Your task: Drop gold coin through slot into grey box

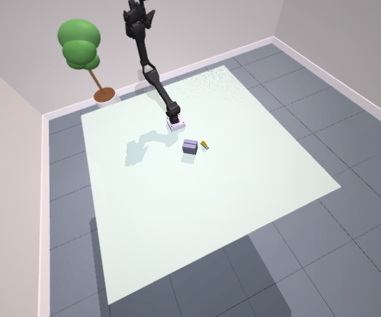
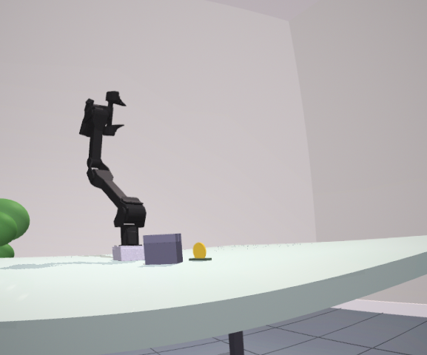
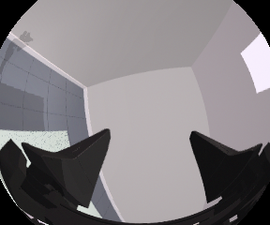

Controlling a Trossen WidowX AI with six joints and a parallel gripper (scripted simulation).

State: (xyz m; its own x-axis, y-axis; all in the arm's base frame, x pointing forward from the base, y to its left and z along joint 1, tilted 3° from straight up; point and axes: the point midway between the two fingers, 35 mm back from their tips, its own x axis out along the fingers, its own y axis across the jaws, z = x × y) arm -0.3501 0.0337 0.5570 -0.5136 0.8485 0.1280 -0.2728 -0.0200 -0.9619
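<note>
Right now the gold coin is 650 mm ahead of my gripper tip, 560 mm below it and 40 mm to the left of it.
</note>
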